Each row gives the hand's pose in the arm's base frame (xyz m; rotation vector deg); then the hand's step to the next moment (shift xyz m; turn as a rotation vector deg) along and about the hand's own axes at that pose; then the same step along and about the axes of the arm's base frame.
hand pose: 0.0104 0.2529 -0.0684 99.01 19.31 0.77
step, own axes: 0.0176 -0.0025 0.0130 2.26 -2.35 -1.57
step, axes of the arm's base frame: 0.0189 -0.0081 -0.0080 1.35 2.37 -2.38
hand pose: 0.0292 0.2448 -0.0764 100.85 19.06 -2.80
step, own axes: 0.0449 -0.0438 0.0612 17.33 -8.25 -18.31
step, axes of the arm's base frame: 0.0412 -0.0425 -0.0647 11.81 22.52 -7.56
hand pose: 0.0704 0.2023 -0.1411 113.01 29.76 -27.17
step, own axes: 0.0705 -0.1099 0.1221 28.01 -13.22 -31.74
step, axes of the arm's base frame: -0.0143 -0.0543 -0.1697 19.38 38.28 -11.23
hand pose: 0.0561 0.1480 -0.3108 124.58 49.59 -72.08
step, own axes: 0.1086 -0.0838 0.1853 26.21 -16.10 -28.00
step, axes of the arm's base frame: -0.1268 -0.0365 -0.1890 14.45 37.23 -11.63
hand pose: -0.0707 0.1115 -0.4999 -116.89 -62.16 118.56
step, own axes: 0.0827 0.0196 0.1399 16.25 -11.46 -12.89
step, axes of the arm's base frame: -0.1273 -0.0362 -0.0964 4.34 22.23 -6.97
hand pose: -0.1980 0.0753 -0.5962 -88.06 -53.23 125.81
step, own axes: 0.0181 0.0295 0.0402 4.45 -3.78 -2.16
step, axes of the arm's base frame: -0.0404 -0.0248 -0.0237 -0.14 6.11 -1.19
